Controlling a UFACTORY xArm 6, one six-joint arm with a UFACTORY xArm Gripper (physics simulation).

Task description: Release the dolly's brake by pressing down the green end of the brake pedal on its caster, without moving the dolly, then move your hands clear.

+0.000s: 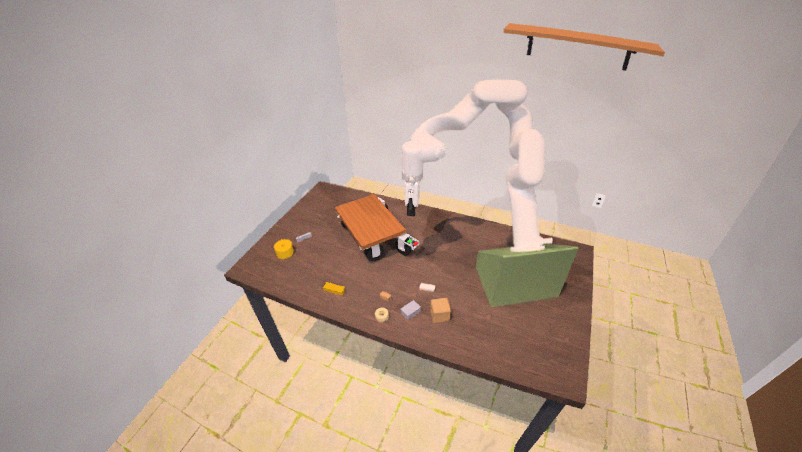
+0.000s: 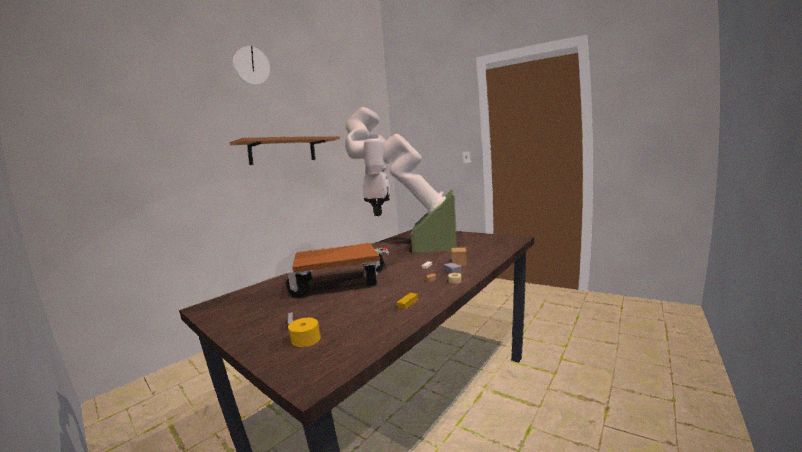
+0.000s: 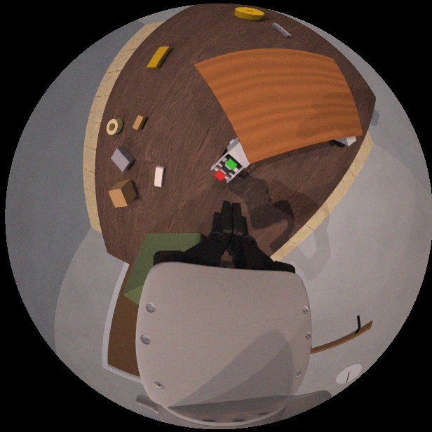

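Observation:
The dolly (image 1: 370, 220) (image 2: 335, 256) (image 3: 285, 100) stands on its casters on the table, with a flat orange-brown wooden deck. The brake pedal sticks out from the caster at the deck's corner nearest the arm. Its green end (image 1: 410, 241) (image 3: 230, 164) is on the deck side and its red end (image 1: 415, 244) (image 2: 385, 249) (image 3: 219, 175) is on the outer side. The pedal's exact tilt is too small to tell. My gripper (image 1: 411, 214) (image 2: 377, 214) (image 3: 228, 212) is shut and empty. It hangs well above the table, apart from the pedal and the dolly.
The table (image 1: 477, 348) (image 2: 359, 359) (image 3: 175, 100) also bears a green arm base (image 1: 527, 277) (image 2: 435, 231), a yellow cylinder (image 1: 283, 248) (image 2: 304, 331), a grey bar (image 1: 303, 236), a yellow block (image 1: 334, 288), an orange cube (image 1: 440, 309), a grey block (image 1: 410, 309) and a ring (image 3: 109, 126).

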